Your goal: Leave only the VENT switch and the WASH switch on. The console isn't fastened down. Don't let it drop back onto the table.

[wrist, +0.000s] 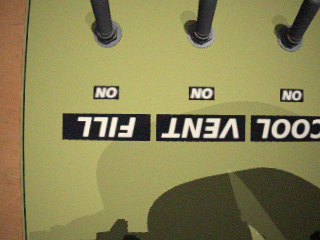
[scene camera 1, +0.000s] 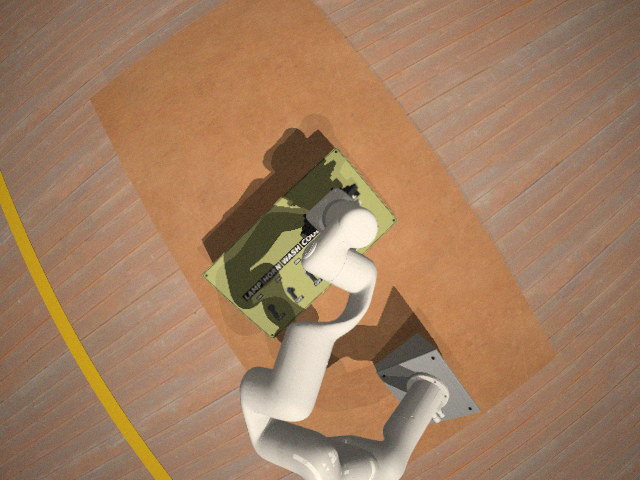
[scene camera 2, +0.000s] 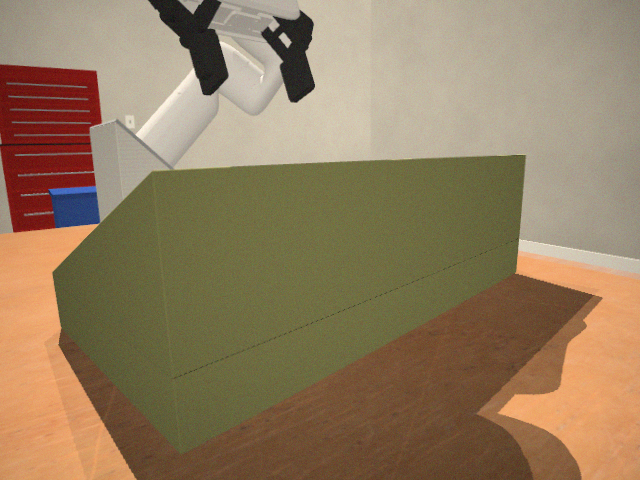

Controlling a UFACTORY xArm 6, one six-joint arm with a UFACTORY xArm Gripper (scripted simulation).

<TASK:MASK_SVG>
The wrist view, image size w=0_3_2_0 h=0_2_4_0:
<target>olive-green console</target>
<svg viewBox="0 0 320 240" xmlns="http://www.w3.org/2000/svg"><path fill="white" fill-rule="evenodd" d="M27 0L20 104L20 181L23 240L123 240L124 234L135 235L140 240L310 240L310 236L315 231L320 231L320 0Z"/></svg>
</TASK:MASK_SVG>
